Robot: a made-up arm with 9 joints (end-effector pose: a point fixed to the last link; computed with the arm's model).
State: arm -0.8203 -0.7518 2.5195 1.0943 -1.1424 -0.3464 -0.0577 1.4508 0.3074
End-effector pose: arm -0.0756 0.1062 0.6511 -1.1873 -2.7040 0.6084
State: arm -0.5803 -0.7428 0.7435 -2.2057 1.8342 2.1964 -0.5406 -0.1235 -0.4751
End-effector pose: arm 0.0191 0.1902 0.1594 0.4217 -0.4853 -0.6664
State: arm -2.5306 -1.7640 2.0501 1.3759 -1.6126 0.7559 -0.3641 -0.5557 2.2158
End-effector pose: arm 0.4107 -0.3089 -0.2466 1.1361 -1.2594 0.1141
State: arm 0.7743 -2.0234 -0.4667 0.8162 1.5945 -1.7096 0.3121 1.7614 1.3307
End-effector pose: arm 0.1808 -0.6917 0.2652 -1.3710 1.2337 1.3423
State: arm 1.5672 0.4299 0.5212 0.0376 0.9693 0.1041 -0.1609 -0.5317 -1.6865
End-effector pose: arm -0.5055 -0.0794 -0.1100 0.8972 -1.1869 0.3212
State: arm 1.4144 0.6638 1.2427 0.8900 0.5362 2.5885 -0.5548 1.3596 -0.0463
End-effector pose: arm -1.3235 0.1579 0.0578 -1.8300 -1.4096 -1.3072
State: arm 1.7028 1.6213 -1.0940 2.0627 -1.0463 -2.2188 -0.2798 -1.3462 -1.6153
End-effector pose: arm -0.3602 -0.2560 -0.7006 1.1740 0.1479 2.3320
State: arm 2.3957 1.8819 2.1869 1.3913 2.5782 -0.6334 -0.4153 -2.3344 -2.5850
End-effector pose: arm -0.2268 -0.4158 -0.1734 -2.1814 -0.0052 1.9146
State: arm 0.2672 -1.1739 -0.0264 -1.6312 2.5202 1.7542 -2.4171 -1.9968 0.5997
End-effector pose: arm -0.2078 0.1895 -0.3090 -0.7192 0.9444 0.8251
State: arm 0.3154 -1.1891 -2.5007 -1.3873 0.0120 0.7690 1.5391 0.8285 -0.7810
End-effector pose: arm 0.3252 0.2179 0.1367 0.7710 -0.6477 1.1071
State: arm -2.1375 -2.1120 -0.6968 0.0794 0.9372 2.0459 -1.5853 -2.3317 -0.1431
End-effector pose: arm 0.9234 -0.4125 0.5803 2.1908 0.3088 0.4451
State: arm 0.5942 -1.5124 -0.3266 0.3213 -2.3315 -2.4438 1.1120 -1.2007 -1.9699
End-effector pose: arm 0.0135 -0.7306 -0.0319 -0.1986 -0.2896 0.6041
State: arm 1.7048 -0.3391 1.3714 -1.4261 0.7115 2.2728 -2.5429 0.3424 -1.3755
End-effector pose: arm -0.5566 -0.3944 -0.6459 -0.7443 2.4627 1.4161
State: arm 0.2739 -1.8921 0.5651 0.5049 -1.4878 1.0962 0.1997 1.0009 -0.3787
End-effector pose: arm 0.1230 0.0818 0.5888 0.9660 -0.4329 2.0836
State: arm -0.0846 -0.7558 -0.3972 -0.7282 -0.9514 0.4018 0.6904 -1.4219 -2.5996
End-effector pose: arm 0.3614 0.2503 0.2924 -0.8153 0.9017 -2.7511
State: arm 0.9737 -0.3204 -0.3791 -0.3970 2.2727 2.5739 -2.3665 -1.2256 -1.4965
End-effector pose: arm 0.0062 -0.5588 0.2573 -0.6420 -2.0886 1.0289
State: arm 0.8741 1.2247 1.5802 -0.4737 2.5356 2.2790 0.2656 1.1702 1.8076
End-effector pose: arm -0.2106 0.1784 0.5052 1.3286 -0.3944 -1.6575
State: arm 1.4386 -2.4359 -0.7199 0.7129 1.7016 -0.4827 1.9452 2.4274 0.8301
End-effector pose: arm -0.9725 -0.3496 0.0084 -0.8676 0.2506 -2.1115
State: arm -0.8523 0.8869 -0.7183 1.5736 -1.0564 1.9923 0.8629 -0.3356 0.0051
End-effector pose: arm 0.1129 -0.1027 0.6218 -0.8053 1.7137 1.6310
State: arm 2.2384 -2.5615 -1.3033 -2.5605 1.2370 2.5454 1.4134 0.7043 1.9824
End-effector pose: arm -0.4043 -0.6251 -0.5992 -0.7225 -0.2210 1.0303
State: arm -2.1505 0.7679 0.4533 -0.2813 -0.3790 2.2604 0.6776 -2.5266 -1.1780
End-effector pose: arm 1.0371 0.5420 -0.4959 -1.1799 -2.3725 0.8448
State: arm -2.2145 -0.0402 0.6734 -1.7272 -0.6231 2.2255 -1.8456 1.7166 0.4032
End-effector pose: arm 0.5904 -0.8398 -0.2892 0.7767 -2.6355 -0.2136
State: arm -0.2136 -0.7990 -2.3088 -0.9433 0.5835 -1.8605 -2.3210 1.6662 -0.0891
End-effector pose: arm -0.0287 0.5047 0.1601 -2.6489 -1.2765 0.6791
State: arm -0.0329 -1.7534 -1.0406 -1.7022 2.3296 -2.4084 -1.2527 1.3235 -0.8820
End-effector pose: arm -0.3875 -0.3924 0.2627 0.2405 0.6589 -1.6691
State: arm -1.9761 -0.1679 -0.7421 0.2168 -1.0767 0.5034 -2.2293 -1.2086 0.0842
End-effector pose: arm 0.4321 0.0552 -0.3055 0.1205 -0.1008 -1.5255
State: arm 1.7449 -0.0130 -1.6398 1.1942 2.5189 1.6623 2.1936 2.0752 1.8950
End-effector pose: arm 0.6526 -0.3220 -0.1458 0.2272 -2.2235 0.3157
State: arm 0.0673 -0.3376 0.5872 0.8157 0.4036 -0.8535 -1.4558 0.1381 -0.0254
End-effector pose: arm -0.0405 -0.1297 0.7640 -0.8121 -1.4411 -0.6135
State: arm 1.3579 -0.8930 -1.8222 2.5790 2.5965 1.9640 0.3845 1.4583 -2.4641
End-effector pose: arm -0.1543 0.7024 0.1465 -0.2500 -1.1366 0.8996
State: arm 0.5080 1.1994 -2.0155 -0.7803 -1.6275 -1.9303 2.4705 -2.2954 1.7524
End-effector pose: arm 0.0786 -0.4280 0.7009 -2.1724 1.1595 -0.9393
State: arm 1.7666 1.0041 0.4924 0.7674 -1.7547 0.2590 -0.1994 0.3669 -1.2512
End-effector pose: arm -0.4488 -0.1173 -0.2426 -0.6333 2.2418 0.0885
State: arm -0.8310 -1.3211 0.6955 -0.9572 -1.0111 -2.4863 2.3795 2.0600 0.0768
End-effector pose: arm 0.1507 -1.0314 0.5514 -0.5101 0.2038 -1.4079
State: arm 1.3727 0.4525 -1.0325 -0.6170 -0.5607 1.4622 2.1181 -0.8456 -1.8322
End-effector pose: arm 0.0140 0.5086 0.2557 1.7721 0.3459 -2.2836
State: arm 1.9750 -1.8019 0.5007 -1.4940 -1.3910 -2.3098 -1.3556 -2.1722 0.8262
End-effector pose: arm -0.0108 0.0823 -0.7902 0.8605 0.8271 0.3781
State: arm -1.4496 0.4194 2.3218 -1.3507 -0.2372 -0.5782 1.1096 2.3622 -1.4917
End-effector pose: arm 0.7225 0.2746 0.2689 -1.0353 -1.5251 0.6763
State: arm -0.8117 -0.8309 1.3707 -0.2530 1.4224 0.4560 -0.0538 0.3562 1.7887
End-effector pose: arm 0.2495 0.0294 0.5338 0.1638 -0.7791 1.4330
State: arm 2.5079 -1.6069 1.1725 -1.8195 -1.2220 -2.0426 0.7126 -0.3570 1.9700
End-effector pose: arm 0.0312 -0.4471 -0.4021 -0.2940 -0.9237 -0.8865
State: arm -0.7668 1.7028 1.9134 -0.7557 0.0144 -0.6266 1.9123 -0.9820 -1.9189
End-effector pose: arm 0.0780 -0.3101 0.7814 -2.5395 -0.1538 -0.4451
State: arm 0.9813 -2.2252 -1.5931 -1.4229 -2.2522 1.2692 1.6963 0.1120 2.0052
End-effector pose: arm -0.1211 0.2796 0.2999 1.6978 1.4273 -0.3314
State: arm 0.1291 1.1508 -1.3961 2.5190 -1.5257 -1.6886 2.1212 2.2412 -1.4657
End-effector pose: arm -0.8907 -0.1279 0.0501 -0.6934 0.8365 1.6563
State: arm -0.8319 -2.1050 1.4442 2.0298 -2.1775 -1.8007 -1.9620 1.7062 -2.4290
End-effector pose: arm 0.8162 -0.2162 0.3905 1.2809 0.8732 -0.7514
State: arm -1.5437 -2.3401 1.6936 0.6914 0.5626 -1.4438 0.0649 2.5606 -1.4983
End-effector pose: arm 0.6441 -0.6321 -0.0691 0.8995 -1.0409 -2.3459
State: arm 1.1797 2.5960 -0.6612 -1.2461 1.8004 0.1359 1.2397 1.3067 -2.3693
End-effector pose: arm -0.7816 -0.3175 -0.0369 -1.2154 1.0119 -1.9636
